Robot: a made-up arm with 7 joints.
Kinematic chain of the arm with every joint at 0, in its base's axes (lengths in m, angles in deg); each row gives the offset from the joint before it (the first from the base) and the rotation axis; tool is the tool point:
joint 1: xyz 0 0.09 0 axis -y
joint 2: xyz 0 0.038 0 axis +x
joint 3: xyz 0 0 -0.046 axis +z
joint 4: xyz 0 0 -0.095 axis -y
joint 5: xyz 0 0 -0.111 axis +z
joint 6: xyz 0 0 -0.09 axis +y
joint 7: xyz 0 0 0 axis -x
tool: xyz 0 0 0
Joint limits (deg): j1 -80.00..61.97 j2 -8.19..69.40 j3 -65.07..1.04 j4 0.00..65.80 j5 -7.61..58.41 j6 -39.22..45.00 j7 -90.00..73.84
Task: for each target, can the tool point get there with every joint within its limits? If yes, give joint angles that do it. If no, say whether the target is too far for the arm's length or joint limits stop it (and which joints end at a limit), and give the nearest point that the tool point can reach.
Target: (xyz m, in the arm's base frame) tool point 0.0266 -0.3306 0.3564
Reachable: no: too far | nearest point 0.2251 -0.0532 -0.0019 | short by 0.495 m
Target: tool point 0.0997 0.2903 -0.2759
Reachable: yes | joints 7.57 38.01 -37.88 23.21 0.99 22.85 17.09
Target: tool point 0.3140 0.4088 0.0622
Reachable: no: too far | nearest point 0.2330 0.3476 0.0251 | short by 0.108 m
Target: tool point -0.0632 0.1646 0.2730
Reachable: no: joint limits stop it (at a limit: joint 1, joint 2, joint 3, joint 4) | nearest point 0.1528 0.3383 0.1263 | short by 0.314 m
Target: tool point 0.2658 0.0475 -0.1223
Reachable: yes | joints 40.21 6.71 -41.79 55.87 8.88 7.99 -19.35
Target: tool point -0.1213 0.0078 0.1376
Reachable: no: joint limits stop it (at a limit: joint 1, joint 2, joint 3, joint 4) | nearest point -0.1810 -0.0684 -0.1104 | short by 0.266 m
